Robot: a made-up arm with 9 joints. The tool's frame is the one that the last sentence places.
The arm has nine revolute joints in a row. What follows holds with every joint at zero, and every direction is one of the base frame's.
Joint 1 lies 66.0 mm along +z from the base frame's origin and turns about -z.
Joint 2 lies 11.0 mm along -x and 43.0 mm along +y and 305.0 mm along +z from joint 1 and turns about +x.
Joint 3 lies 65.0 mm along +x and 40.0 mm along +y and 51.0 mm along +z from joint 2 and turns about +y.
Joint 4 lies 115.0 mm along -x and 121.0 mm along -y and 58.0 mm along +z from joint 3 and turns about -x.
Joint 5 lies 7.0 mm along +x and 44.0 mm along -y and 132.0 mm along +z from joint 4 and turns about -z.
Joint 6 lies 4.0 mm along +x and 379.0 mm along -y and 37.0 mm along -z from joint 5 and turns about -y.
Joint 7 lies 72.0 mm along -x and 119.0 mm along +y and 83.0 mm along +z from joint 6 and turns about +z.
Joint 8 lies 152.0 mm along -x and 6.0 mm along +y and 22.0 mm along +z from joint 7 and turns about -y.
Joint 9 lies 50.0 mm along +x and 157.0 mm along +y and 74.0 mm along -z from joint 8 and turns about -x.
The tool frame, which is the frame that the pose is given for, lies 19.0 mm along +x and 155.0 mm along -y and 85.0 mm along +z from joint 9; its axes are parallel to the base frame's.
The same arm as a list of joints. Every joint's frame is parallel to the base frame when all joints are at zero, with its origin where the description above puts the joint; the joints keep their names.
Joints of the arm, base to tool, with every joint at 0 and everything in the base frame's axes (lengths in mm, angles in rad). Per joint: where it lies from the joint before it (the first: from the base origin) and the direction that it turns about. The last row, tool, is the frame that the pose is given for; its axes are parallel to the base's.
joint 1: axis -z offset 0 0 66
joint 2: axis +x offset -11 43 305
joint 3: axis +y offset 65 40 51
joint 4: axis -x offset -115 -121 58
joint 5: axis -z offset 7 -44 132
joint 6: axis -y offset 4 -379 -37
joint 7: axis +z offset -72 119 83
joint 8: axis -y offset -152 6 22
joint 9: axis -x offset 50 157 -74
tool: offset 19 -155 85

